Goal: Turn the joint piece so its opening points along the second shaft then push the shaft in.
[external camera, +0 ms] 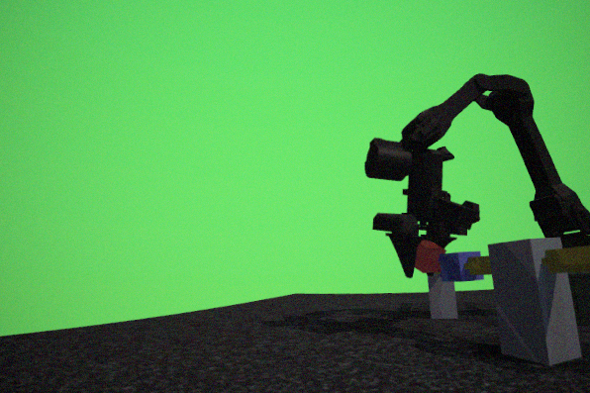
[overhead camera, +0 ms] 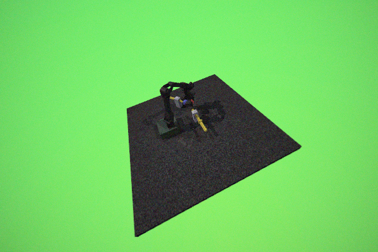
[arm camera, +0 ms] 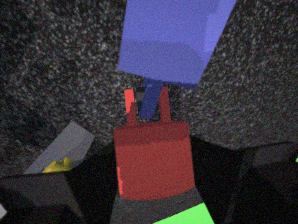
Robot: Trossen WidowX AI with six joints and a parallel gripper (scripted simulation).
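My gripper tip is 1 cm past the red joint piece, 2 cm to the right of it and 3 cm below it.
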